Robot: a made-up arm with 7 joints.
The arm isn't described. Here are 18 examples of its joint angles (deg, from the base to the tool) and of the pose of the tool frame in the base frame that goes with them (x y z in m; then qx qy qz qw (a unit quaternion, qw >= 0)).
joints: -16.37 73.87 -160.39 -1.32 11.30 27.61 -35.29
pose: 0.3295 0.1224 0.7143 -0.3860 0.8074 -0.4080 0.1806
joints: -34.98 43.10 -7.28 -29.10 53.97 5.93 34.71
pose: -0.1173 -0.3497 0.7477 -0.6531 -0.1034 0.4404 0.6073
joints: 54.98 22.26 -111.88 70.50 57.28 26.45 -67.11
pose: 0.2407 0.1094 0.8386 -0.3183 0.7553 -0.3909 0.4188
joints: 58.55 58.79 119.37 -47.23 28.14 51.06 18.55
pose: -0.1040 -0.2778 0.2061 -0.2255 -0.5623 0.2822 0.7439
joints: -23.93 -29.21 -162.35 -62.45 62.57 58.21 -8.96
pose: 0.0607 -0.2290 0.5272 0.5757 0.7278 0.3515 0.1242
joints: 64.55 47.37 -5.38 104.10 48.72 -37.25 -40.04
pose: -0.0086 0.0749 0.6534 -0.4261 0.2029 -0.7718 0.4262
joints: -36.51 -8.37 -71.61 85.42 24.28 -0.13 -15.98
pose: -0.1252 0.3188 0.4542 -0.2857 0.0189 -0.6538 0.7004
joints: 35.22 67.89 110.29 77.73 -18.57 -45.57 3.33
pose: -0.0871 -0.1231 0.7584 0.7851 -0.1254 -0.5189 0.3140
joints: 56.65 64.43 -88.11 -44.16 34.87 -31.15 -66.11
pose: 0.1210 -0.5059 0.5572 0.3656 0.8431 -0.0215 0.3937
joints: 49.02 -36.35 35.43 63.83 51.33 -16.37 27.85
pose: 0.2800 0.2432 0.5104 -0.0744 0.3044 -0.9472 0.0674
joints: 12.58 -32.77 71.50 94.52 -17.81 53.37 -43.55
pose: 0.1892 0.3241 0.3723 0.1882 -0.8254 0.0005 0.5323
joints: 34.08 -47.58 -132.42 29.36 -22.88 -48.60 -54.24
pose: 0.3317 0.1437 0.7209 0.1272 0.4956 -0.8530 0.1027
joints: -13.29 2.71 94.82 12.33 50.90 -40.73 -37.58
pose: 0.0663 0.0904 0.3629 0.4736 -0.7892 -0.2508 0.2999
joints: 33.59 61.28 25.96 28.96 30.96 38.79 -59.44
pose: -0.2921 -0.3964 0.5836 0.7033 0.2355 0.1123 0.6613
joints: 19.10 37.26 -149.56 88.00 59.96 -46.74 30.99
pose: -0.0714 -0.0949 0.7239 0.9523 0.1206 -0.1398 0.2431
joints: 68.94 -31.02 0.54 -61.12 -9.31 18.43 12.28
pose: -0.1948 0.1017 0.7432 0.4396 0.0894 0.1574 0.8798
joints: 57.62 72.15 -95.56 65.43 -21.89 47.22 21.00
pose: 0.1687 -0.2455 0.8348 0.1434 0.7651 0.5052 0.3726
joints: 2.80 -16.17 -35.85 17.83 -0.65 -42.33 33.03
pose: -0.0744 0.3037 0.6569 -0.1507 0.3510 -0.4779 0.7910
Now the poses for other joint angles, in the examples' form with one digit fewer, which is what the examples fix.
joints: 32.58 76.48 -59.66 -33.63 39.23 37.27 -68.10
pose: 0.356 -0.536 0.566 0.284 0.914 0.232 0.171
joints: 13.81 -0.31 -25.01 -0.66 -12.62 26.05 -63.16
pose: -0.350 -0.062 0.643 0.794 0.226 0.065 0.561
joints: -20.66 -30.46 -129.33 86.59 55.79 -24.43 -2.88
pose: -0.024 0.352 0.474 -0.774 0.443 -0.443 0.095
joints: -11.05 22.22 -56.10 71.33 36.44 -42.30 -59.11
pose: -0.244 0.096 0.579 -0.334 -0.335 -0.485 0.736
